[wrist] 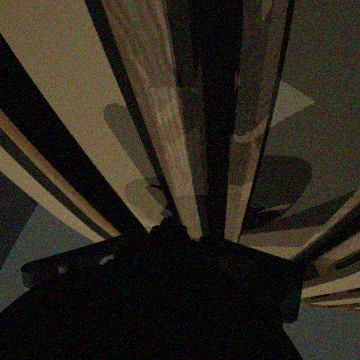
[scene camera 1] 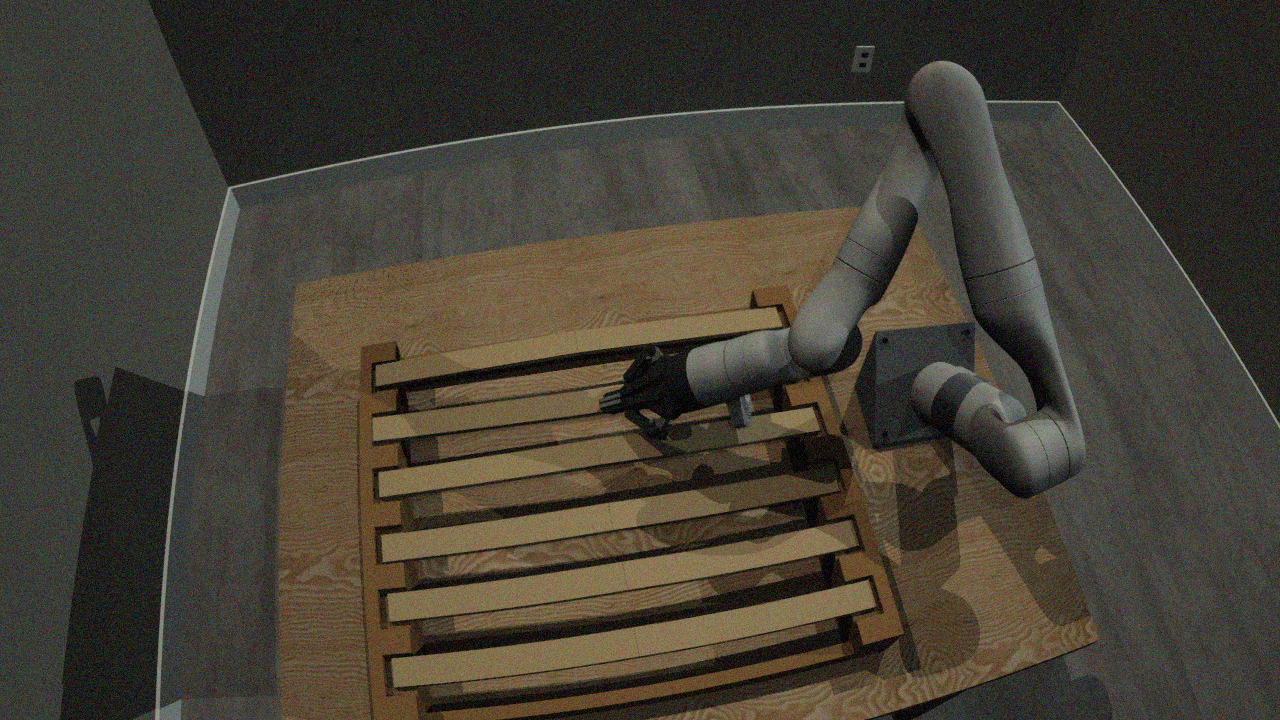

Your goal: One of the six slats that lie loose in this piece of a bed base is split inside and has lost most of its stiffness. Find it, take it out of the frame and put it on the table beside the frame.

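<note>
Six pale slats lie side by side across the brown frame [scene camera 1: 367, 501] in scene camera 1: the first slat [scene camera 1: 537, 351] at the back, the second slat [scene camera 1: 483, 416] [wrist: 65, 65], the third slat [scene camera 1: 501, 467] [wrist: 325, 135], the fourth slat [scene camera 1: 537, 528], the fifth slat [scene camera 1: 537, 590] and the sixth slat [scene camera 1: 554, 653] at the front. All rest with their ends in the side rails. No split shows. My gripper [scene camera 1: 611, 402] [wrist: 169, 230] is shut and empty, its tips at the front edge of the second slat near mid-length. Whether they touch it is unclear.
The frame stands on a wooden table [scene camera 1: 537, 268]. The arm reaches in from the right over the frame's back right part, from a grey base block [scene camera 1: 895, 394] beside the right rail. Arm shadows fall on the slats and table. Bare table shows behind the frame.
</note>
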